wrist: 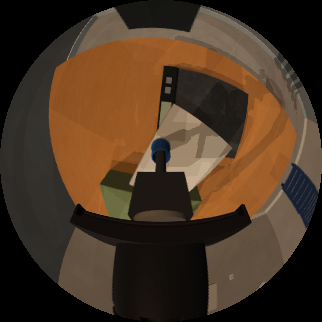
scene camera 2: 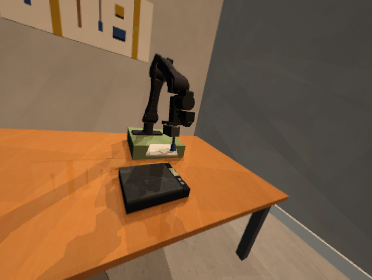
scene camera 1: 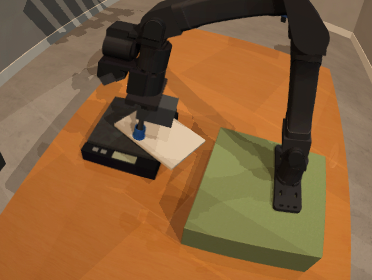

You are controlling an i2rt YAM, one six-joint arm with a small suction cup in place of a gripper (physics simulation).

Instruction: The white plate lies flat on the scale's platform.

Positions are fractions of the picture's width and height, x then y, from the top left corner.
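A white plate (scene camera 1: 0.46,0.52) and a black scale (scene camera 1: 0.29,0.52) are 0.19 m apart, going from the spot on the plate to the spot on the scale. The suction cup (scene camera 1: 0.37,0.48) is 0.67 m from the lens. The plate's at 0.69 m from the lens, and for the scale it's 0.80 m from the lens.
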